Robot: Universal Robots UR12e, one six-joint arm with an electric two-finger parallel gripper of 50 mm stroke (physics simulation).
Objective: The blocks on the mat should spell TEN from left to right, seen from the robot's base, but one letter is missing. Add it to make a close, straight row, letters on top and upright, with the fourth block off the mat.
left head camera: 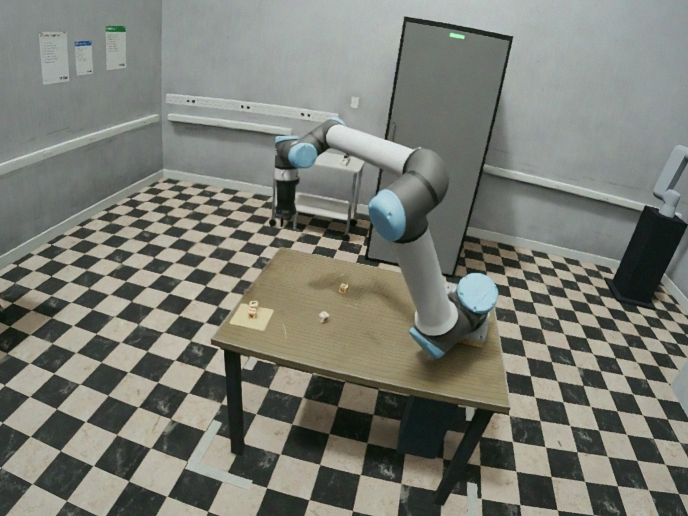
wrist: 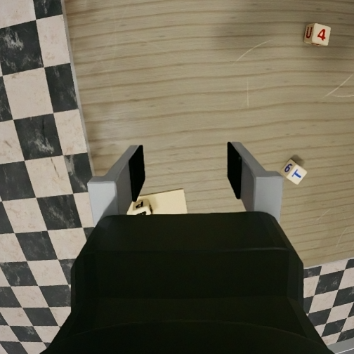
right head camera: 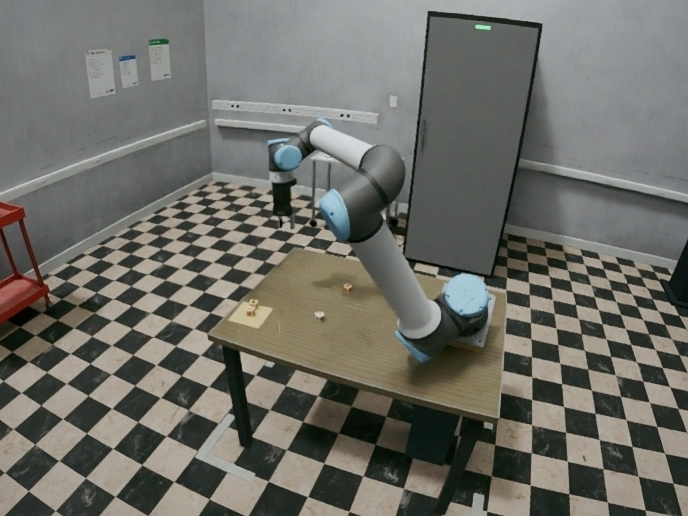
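My gripper [left head camera: 287, 223] [right head camera: 286, 223] [wrist: 185, 160] is open and empty, high above the table at its far left. Two pale blocks stand on the yellow mat [left head camera: 264, 317] [right head camera: 262, 317] [wrist: 173, 201]: a rear block [left head camera: 253, 304] [right head camera: 253, 303] and a front block [left head camera: 252, 313] [right head camera: 250, 312]. In the wrist view one mat block [wrist: 140, 206] with black marks shows in part; my gripper's body hides the rest. A loose block with a blue T and a 6 [left head camera: 323, 317] [right head camera: 319, 316] [wrist: 294, 171] sits turned askew. Another loose block with a red 4 and U [left head camera: 344, 288] [right head camera: 347, 288] [wrist: 317, 34] lies farther back.
The wooden table [left head camera: 361, 352] [right head camera: 355, 355] carries the arm's base at its right end. A white trolley [left head camera: 333, 161] and a tall grey cabinet [left head camera: 444, 111] [right head camera: 477, 111] stand behind. A red cart [right head camera: 22, 291] stands at the left.
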